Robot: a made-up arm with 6 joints.
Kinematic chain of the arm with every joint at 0, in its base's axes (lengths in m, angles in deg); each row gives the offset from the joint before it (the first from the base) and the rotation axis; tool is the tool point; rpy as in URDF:
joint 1: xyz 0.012 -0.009 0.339 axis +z
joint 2: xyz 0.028 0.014 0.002 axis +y
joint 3: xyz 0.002 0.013 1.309 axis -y
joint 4: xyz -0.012 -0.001 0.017 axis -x
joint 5: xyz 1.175 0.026 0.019 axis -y
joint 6: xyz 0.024 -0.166 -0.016 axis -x
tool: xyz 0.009 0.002 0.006 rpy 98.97 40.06 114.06
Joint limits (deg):
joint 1: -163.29..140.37
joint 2: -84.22..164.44
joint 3: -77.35..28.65
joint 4: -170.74..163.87
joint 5: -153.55..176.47
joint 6: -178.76..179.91
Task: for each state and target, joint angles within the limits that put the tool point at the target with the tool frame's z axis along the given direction. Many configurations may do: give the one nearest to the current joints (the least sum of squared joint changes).
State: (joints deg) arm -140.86 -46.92 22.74 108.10 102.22 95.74
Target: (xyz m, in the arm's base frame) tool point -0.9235 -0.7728 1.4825 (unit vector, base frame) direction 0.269 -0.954 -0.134
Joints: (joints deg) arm -145.75 -0.27 -14.96 102.40 87.41 96.37
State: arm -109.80 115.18 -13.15 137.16 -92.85 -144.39
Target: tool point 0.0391 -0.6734 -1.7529 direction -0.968 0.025 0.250
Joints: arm -87.36 138.12 28.17 78.42 -121.50 -118.98
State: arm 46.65 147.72 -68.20 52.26 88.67 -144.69
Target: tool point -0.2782 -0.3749 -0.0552 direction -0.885 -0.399 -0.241
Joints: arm 42.67 164.34 -67.52 35.22 53.99 -160.45
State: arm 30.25 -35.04 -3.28 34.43 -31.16 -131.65
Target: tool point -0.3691 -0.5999 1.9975 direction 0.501 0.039 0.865
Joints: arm 53.34 -64.91 -4.21 65.76 -28.52 -167.72
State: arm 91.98 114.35 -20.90 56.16 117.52 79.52
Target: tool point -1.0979 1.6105 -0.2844 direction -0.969 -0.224 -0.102
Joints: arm 123.11 74.33 11.20 75.78 95.21 72.71
